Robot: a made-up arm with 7 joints.
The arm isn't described. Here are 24 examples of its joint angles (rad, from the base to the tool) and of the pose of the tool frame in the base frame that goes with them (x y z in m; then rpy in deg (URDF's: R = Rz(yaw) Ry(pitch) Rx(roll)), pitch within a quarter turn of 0, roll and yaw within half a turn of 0).
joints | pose
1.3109 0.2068 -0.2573 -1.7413 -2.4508 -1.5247 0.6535 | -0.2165 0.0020 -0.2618 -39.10 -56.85 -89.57
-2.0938 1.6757 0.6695 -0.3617 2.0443 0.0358 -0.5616 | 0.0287 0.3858 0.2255 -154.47 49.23 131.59
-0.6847 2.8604 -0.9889 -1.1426 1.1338 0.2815 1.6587 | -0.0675 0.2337 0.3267 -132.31 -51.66 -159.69
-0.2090 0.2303 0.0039 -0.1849 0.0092 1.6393 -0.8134 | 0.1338 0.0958 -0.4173 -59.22 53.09 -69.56
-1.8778 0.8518 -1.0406 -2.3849 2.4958 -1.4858 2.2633 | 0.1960 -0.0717 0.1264 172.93 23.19 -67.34
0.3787 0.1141 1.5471 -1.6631 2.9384 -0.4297 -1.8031 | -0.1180 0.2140 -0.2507 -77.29 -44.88 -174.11
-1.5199 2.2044 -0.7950 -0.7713 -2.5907 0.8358 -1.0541 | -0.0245 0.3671 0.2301 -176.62 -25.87 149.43
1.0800 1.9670 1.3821 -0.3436 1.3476 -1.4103 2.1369 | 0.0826 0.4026 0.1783 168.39 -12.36 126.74
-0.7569 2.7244 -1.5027 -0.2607 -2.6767 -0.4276 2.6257 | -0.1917 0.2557 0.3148 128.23 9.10 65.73
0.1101 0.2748 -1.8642 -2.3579 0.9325 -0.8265 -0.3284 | -0.0647 -0.0930 -0.2208 -128.04 -6.99 55.10
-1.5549 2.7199 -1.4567 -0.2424 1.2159 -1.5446 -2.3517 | -0.2838 0.3228 0.1286 -165.00 -9.59 78.19
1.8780 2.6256 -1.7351 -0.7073 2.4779 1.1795 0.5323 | 0.1805 0.3852 0.1010 161.98 -16.42 48.88
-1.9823 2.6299 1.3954 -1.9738 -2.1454 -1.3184 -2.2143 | -0.2853 0.0959 -0.0605 177.26 52.05 -175.35
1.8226 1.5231 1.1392 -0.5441 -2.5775 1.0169 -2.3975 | -0.0934 0.4134 0.1314 89.05 -34.65 -60.04
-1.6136 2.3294 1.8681 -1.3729 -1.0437 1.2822 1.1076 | -0.2916 0.2500 0.0211 -13.85 49.90 -99.53
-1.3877 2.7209 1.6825 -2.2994 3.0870 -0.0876 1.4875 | -0.2546 0.0133 0.0356 -3.85 -66.15 -94.56
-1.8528 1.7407 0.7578 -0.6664 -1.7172 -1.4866 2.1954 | -0.0245 0.3782 0.2218 159.66 -33.76 -171.25
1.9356 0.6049 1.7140 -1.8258 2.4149 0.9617 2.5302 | -0.1898 0.1984 0.1799 -16.28 50.53 -160.64
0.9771 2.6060 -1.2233 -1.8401 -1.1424 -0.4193 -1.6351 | 0.0629 0.3109 0.0763 61.08 -40.75 83.43
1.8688 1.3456 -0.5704 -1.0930 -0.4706 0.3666 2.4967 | -0.3068 0.2704 0.0469 74.18 2.58 50.52
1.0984 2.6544 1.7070 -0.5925 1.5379 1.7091 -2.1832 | 0.3180 0.1739 0.2531 17.00 22.78 -113.56
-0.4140 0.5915 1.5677 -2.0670 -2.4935 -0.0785 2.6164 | 0.0742 0.2724 -0.0790 -154.61 -24.35 -117.80
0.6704 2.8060 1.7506 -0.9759 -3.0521 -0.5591 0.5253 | 0.2263 0.0130 0.3546 -148.40 16.89 62.86
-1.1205 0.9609 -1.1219 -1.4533 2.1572 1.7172 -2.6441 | 0.3621 0.0779 -0.0631 32.68 -30.29 156.55
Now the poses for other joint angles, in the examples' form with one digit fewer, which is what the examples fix.
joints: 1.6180 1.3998 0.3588 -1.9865 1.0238 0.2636 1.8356
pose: -0.074 0.287 -0.074 -12.2 -8.5 97.3
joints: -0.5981 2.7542 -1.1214 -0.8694 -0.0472 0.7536 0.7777
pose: -0.071 0.270 0.324 149.1 -17.8 5.9
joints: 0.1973 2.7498 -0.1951 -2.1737 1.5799 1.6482 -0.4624
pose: 0.192 0.126 0.155 36.9 69.8 -28.1
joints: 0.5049 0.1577 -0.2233 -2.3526 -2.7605 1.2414 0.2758
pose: 0.044 0.014 -0.245 163.3 -2.3 -27.9
